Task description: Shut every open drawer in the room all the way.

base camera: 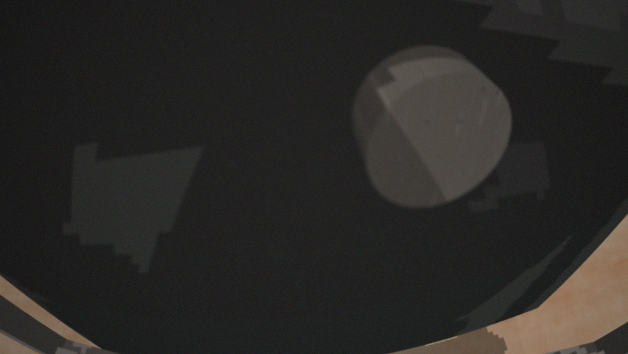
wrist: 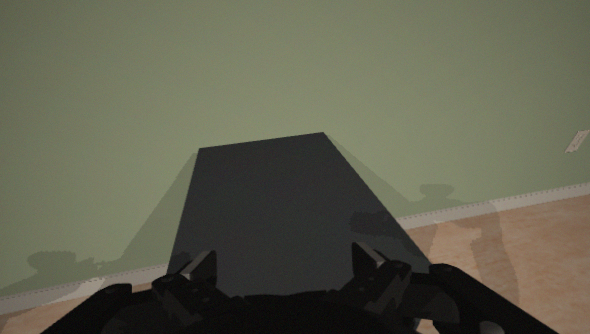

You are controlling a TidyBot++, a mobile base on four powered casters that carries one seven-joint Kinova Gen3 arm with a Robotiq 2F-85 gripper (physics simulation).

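Frame: origin at the arm's base, x ahead, y right, z down, level; centimetres.
Seen in the pictures: gripper, fingertip midpoint: (wrist: 285,261).
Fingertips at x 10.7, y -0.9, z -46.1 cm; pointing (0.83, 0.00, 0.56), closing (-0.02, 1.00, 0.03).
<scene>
Offsets run from my fingertips to a thing's top centre. "spot": to the spot under its first point. Level surfaces: height alone.
A dark cabinet (wrist: 270,200) stands against the wall in the wrist view, its flat top filling the middle. A dark drawer front @(spot: dx +6.8, dy -2.2, dz +61.2 cm) (base camera: 250,250) fills most of the base camera view, very close. A round grey knob @(spot: dx +4.5, dy +2.6, dz +54.2 cm) (base camera: 440,130) sticks out of it right of centre, partly in shadow. How far any drawer stands out cannot be told; the cabinet's front is hidden in the wrist view below the gripper. My gripper (wrist: 285,261) is open, its fingers wide apart with nothing between them, over the near part of the cabinet's top.
A green wall (wrist: 280,65) rises behind the cabinet, with a pale baseboard (wrist: 525,198) along its foot. A light outlet plate @(dx +87.3, dy +146.1, dz +40.0 cm) (wrist: 577,141) is on the wall at the right. Wooden floor @(dz +85.7 cm) (base camera: 595,280) (wrist: 555,240) shows beside the cabinet.
</scene>
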